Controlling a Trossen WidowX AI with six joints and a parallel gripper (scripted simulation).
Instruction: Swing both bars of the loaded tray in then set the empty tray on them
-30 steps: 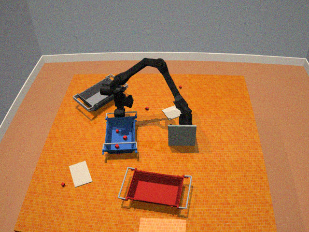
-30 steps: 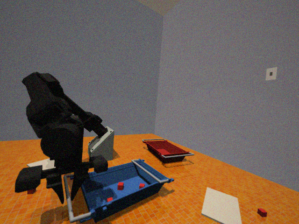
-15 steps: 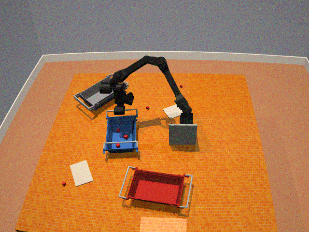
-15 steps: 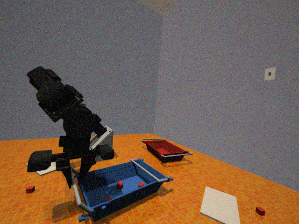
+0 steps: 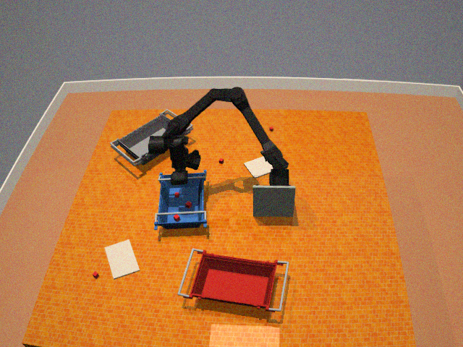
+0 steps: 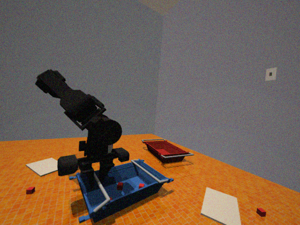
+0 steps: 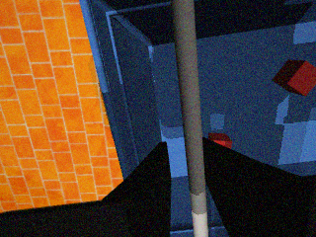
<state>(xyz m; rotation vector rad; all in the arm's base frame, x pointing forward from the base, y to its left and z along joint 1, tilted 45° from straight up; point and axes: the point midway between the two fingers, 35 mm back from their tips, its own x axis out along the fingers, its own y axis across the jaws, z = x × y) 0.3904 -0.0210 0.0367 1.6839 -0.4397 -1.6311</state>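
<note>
Now: the red tray 410 mm to the left of my gripper tip, 290 mm behind it and 10 mm below it.
</note>
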